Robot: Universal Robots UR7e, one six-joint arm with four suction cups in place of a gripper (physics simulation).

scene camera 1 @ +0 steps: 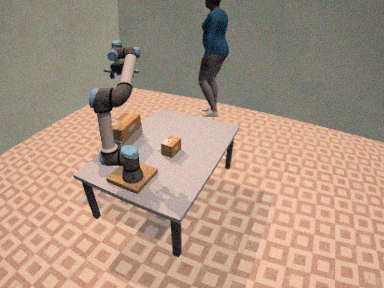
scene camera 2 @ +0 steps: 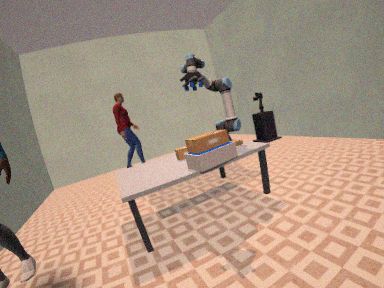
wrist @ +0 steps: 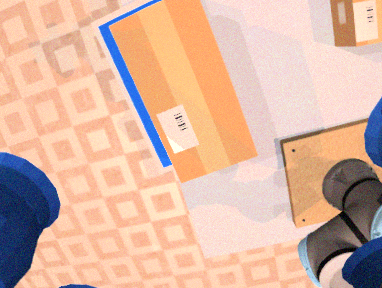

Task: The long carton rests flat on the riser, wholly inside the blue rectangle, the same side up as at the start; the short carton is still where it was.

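Places are measured from the arm's base along level axes (x down, y back, z left), in metres.
Pixels of known places: hand, tool point: (scene camera 2: 193,88) (wrist: 220,239); arm's base, link origin: (scene camera 1: 132,176) (wrist: 347,183).
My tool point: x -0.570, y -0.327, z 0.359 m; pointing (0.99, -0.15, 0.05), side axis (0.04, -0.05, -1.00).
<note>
Ahead of a thing's pixels: the offset from my tool point to its top centre. Level surfaces: height alone.
The long carton @(dx +0.381, dy +0.000, dz +0.035 m) (scene camera 1: 127,126) (scene camera 2: 207,141) (wrist: 185,75) lies flat on the pale riser @(dx +0.484, dy -0.007, dz +0.077 m) (scene camera 2: 212,159), with a barcode label on its upper face. The blue rectangle @(dx +0.484, dy -0.007, dz +0.077 m) (scene camera 2: 215,148) (wrist: 135,95) shows along one long side and one end of it. In the wrist view the carton's near end covers the blue line there, so I cannot tell whether it is wholly inside. The short carton @(dx +0.501, dy -0.120, dz -0.371 m) (scene camera 1: 171,146) (scene camera 2: 180,153) (wrist: 345,30) stands on the table, apart from the riser. My suction gripper (scene camera 1: 120,73) (scene camera 2: 192,86) is open, high above the table, with nothing on its cups.
The arm's wooden base plate (scene camera 1: 118,178) (wrist: 300,185) sits on the table @(dx +0.604 m) (scene camera 1: 205,135) (scene camera 2: 150,175). A person in blue (scene camera 1: 216,35) stands behind the table; a person in red (scene camera 2: 121,117) stands beyond it. A black pedestal (scene camera 2: 264,126) with a small device stands on the floor.
</note>
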